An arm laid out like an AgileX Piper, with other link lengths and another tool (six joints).
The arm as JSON. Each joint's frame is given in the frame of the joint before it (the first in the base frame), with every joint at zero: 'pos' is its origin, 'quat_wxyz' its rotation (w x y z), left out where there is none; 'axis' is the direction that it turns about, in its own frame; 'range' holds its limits. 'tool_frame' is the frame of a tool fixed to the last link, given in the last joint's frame.
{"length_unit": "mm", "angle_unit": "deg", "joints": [
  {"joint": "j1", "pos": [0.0, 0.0, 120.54], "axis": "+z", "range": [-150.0, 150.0]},
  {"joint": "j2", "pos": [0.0, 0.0, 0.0], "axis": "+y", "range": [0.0, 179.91]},
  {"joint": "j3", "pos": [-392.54, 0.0, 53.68], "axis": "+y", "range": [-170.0, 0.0]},
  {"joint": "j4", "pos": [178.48, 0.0, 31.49], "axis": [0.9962, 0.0, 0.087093], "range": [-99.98, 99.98]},
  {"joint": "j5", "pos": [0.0, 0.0, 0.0], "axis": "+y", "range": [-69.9, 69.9]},
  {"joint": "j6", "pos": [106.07, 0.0, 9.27], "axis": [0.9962, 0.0, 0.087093], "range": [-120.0, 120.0]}
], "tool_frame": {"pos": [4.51, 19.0, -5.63], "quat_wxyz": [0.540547, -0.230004, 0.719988, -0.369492]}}
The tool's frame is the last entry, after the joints.
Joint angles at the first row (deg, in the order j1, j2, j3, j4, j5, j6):
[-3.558 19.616 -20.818 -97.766 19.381 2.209]
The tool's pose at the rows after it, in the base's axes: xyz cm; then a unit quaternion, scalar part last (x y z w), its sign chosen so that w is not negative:
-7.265 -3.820 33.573 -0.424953 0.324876 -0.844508 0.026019
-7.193 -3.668 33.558 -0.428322 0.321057 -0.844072 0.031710
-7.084 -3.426 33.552 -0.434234 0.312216 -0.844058 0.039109
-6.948 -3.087 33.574 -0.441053 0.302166 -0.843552 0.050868
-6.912 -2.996 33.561 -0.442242 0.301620 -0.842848 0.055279
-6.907 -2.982 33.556 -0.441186 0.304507 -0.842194 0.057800
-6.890 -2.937 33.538 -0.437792 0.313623 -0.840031 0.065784
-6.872 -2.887 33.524 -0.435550 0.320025 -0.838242 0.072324
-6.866 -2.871 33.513 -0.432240 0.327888 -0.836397 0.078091
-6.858 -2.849 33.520 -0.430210 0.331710 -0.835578 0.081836
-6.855 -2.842 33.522 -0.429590 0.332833 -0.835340 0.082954
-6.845 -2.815 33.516 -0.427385 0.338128 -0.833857 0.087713
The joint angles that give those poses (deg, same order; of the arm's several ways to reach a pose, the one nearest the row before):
[-3.559 19.616 -20.819 -97.765 18.700 2.207]
[-3.558 19.615 -20.818 -97.765 17.825 2.207]
[-3.559 19.615 -20.820 -98.009 16.388 2.068]
[-3.560 19.616 -20.919 -98.142 14.448 1.994]
[-3.557 19.616 -20.918 -98.148 13.979 2.248]
[-3.557 19.616 -20.921 -98.135 13.979 2.697]
[-3.558 19.616 -20.919 -98.143 13.978 4.168]
[-3.558 19.615 -20.921 -98.133 13.888 5.253]
[-3.556 19.615 -20.919 -98.139 14.004 6.453]
[-3.557 19.615 -20.921 -98.406 14.003 7.370]
[-3.558 19.615 -20.919 -98.512 14.002 7.670]
[-3.556 19.616 -20.920 -98.548 14.004 8.575]

